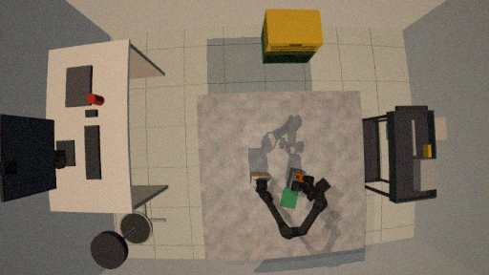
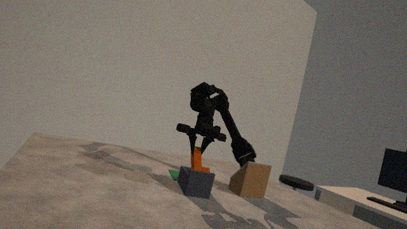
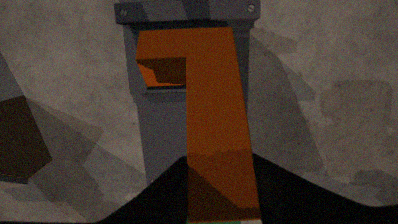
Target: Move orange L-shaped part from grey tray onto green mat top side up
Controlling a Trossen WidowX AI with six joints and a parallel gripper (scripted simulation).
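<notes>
Right now my gripper tip is 14 cm to the left of the green mat, 14 cm above it and 3 cm past it. Round my gripper tip: orange L-shaped part (3 cm to the left, 3 cm below, 1 cm behind).
</notes>
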